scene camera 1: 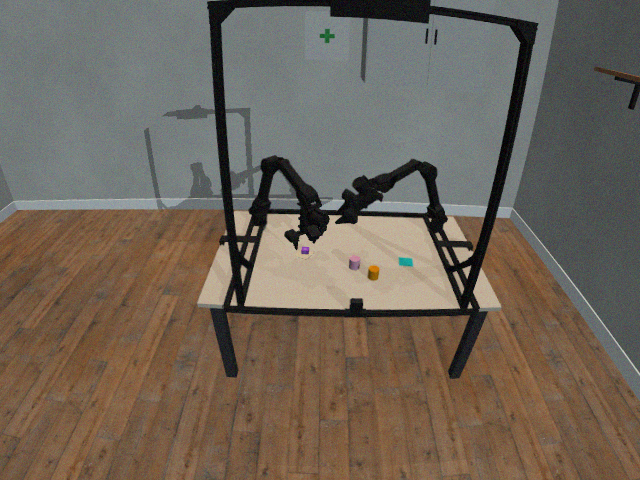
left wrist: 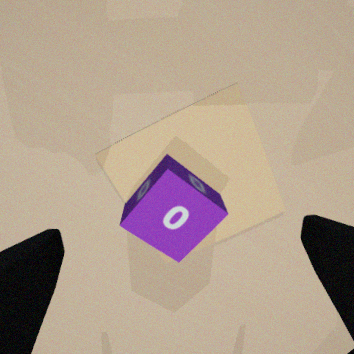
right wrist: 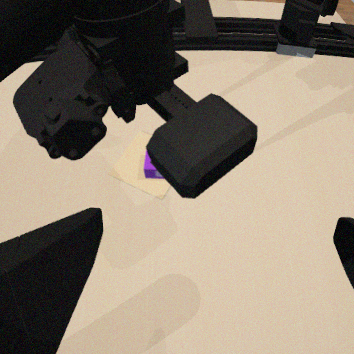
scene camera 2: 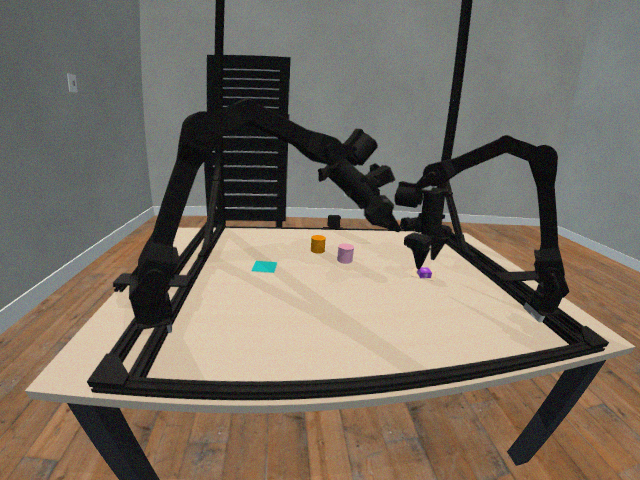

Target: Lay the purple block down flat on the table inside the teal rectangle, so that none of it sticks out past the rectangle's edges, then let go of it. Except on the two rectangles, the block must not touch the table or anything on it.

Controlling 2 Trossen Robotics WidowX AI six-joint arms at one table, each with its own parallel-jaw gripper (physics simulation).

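Places are measured from the left arm's base along level axes (x ahead, y left, z up), in millimetres.
Where they show: left gripper, fingertip midpoint: (scene camera 1: pixel 305 246) (left wrist: pixel 183 235) (right wrist: pixel 154 146) (scene camera 2: pixel 425 264); right gripper, fingertip midpoint: (scene camera 1: pixel 336 218) (right wrist: pixel 222 225) (scene camera 2: pixel 394 224); left arm's base, link origin: (scene camera 1: pixel 259 222) (right wrist: pixel 293 35) (scene camera 2: pixel 542 307); right arm's base, link origin: (scene camera 1: pixel 436 229) (scene camera 2: pixel 153 317).
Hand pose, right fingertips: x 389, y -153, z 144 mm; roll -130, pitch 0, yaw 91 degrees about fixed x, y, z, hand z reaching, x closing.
Each offset is from my right fingertips to the top centre of the thing. "spot": to the spot under its first point. Level surfaces: height alone.
The purple block @[dx -129, dy -43, dz -144 mm] (scene camera 1: pixel 305 250) (scene camera 2: pixel 424 272) (left wrist: pixel 175 215) (right wrist: pixel 151 169) stands on the pale yellow rectangle @[spot: dx -146, dy -78, dz -162 mm] (left wrist: pixel 250 165) (right wrist: pixel 131 165), a white 0 on its top face. It is turned relative to the rectangle. My left gripper (scene camera 1: pixel 305 243) (scene camera 2: pixel 426 262) (left wrist: pixel 183 235) is open above the block, pointing down, one finger out to each side of it. In the right wrist view the left gripper's finger hides part of the block. My right gripper (scene camera 1: pixel 338 222) (scene camera 2: pixel 398 228) (right wrist: pixel 222 225) is open and empty, high above the table. The teal rectangle @[spot: dx +323, dy -58, dz -162 mm] (scene camera 1: pixel 405 261) (scene camera 2: pixel 264 267) lies flat, with nothing on it.
A pink cylinder @[dx +94, dy -126, dz -118 mm] (scene camera 1: pixel 354 262) (scene camera 2: pixel 345 253) and an orange cylinder @[dx +174, dy -187, dz -118 mm] (scene camera 1: pixel 373 273) (scene camera 2: pixel 317 244) stand between the block and the teal rectangle. My right gripper hangs close to the left arm's wrist. Black frame rails (scene camera 1: pixel 289 312) (scene camera 2: pixel 310 388) run along the table @[dz -163 mm] (scene camera 1: pixel 279 289) edges.
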